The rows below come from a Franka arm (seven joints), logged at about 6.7 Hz.
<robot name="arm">
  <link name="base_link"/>
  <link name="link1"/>
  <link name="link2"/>
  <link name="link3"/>
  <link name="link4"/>
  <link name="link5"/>
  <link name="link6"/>
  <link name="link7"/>
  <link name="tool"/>
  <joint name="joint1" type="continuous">
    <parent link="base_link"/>
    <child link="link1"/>
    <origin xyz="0 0 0.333" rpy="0 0 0"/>
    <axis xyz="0 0 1"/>
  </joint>
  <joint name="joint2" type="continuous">
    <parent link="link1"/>
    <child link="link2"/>
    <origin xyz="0 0 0" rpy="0 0 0"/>
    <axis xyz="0 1 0"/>
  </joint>
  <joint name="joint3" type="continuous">
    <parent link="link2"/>
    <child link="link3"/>
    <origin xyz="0 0 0.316" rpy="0 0 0"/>
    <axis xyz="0 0 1"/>
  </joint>
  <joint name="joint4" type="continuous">
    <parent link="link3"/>
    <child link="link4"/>
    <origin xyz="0.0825 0 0" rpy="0 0 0"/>
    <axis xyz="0 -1 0"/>
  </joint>
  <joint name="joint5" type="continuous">
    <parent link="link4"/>
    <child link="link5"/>
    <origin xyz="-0.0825 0 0.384" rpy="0 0 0"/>
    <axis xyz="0 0 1"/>
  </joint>
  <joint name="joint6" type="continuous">
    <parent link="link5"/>
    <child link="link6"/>
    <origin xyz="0 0 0" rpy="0 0 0"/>
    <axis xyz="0 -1 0"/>
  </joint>
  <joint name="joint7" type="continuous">
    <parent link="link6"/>
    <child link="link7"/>
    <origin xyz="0.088 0 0" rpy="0 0 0"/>
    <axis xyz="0 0 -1"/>
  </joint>
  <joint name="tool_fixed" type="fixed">
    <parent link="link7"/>
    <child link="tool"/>
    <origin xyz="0 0 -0.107" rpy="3.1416 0 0"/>
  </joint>
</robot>
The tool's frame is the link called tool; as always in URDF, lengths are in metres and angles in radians. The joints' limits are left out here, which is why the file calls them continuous.
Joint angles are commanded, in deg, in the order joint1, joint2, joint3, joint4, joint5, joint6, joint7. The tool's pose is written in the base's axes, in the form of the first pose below.
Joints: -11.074, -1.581, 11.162, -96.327, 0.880, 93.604, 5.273
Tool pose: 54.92 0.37 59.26 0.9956 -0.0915 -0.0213 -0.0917 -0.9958 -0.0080
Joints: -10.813, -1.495, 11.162, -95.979, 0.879, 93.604, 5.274
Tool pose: 55.00 0.62 59.47 0.9961 -0.0870 -0.0167 -0.0871 -0.9962 -0.0087
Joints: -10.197, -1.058, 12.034, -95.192, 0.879, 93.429, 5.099
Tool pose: 55.20 2.03 59.68 0.9982 -0.0579 -0.0137 -0.0580 -0.9983 -0.0103
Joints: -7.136, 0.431, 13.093, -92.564, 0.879, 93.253, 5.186
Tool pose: 55.79 5.93 60.42 0.9999 0.0126 0.0031 0.0126 -0.9998 -0.0174
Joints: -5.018, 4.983, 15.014, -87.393, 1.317, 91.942, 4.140
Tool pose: 57.50 9.71 60.12 0.9949 0.1005 -0.0079 0.1000 -0.9940 -0.0450
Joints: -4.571, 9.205, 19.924, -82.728, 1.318, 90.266, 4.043
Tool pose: 58.33 14.52 59.72 0.9809 0.1931 -0.0250 0.1908 -0.9787 -0.0759
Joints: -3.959, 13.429, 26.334, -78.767, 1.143, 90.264, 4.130
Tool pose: 58.40 20.63 59.25 0.9525 0.3040 -0.0189 0.2996 -0.9462 -0.1218
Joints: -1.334, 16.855, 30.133, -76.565, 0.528, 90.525, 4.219
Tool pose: 57.62 26.26 58.13 0.9158 0.4010 -0.0238 0.3931 -0.9066 -0.1533
